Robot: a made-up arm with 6 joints.
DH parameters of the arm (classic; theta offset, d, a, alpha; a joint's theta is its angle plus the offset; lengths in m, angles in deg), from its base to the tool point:
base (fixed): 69.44 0 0.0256 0
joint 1: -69.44 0.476 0.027 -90
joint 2: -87.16 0 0.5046 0
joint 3: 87.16 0.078 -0.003 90
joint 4: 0 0.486 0.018 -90
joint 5: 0 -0.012 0.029 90
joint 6: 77.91 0 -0.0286 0
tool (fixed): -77.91 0.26 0 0
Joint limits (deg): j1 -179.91..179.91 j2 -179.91..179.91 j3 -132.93..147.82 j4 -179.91..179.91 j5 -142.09..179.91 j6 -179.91..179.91
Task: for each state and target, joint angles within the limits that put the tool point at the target. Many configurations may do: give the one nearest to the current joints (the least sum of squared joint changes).
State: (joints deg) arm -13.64 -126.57 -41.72 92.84 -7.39 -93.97
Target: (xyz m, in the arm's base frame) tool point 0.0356 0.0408 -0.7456
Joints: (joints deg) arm -17.90 -170.44 -17.86 93.42 -16.42 -93.03
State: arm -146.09 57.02 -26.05 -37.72 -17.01 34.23
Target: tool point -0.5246 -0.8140 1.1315
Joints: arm -127.56 78.10 -33.25 -38.67 -26.76 33.00
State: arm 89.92 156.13 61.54 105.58 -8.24 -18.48
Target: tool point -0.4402 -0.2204 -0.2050
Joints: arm 47.52 154.33 97.48 102.69 10.82 -15.90
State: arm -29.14 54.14 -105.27 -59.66 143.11 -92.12
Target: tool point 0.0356 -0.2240 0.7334
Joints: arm -52.07 69.86 -132.93 -97.63 131.47 -86.78
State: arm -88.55 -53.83 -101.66 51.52 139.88 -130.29
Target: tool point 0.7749 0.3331 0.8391
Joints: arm -138.14 -46.33 -66.66 46.62 102.11 -127.05
